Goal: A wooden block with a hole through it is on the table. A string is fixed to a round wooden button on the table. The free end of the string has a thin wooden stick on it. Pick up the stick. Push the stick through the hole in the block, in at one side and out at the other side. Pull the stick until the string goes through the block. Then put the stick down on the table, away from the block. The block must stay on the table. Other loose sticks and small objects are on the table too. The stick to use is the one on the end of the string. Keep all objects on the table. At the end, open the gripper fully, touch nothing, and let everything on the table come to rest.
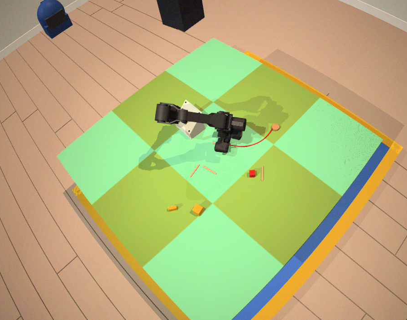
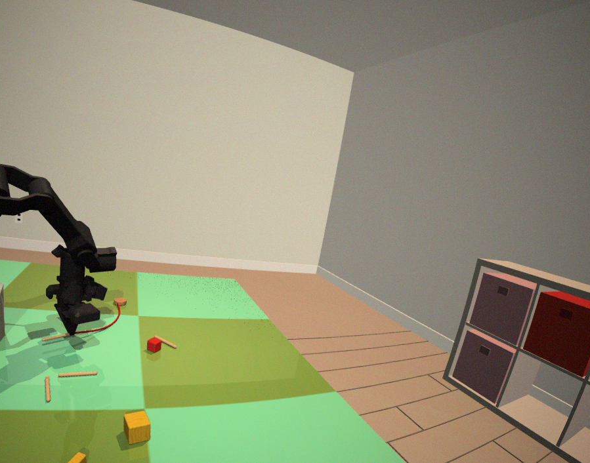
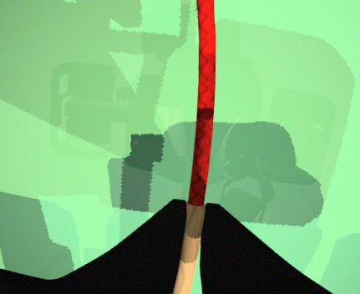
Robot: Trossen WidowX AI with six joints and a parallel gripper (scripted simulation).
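Now: the red cube 200 mm ahead of my gripper tip and 60 mm to the right of it. From my gripper tip the other things lie so: small orange piece (410 mm to the right, 20 mm ahead); then yellow cube (350 mm to the right, 120 mm ahead); then round wooden button (240 mm to the left, 140 mm ahead, 10 mm below).
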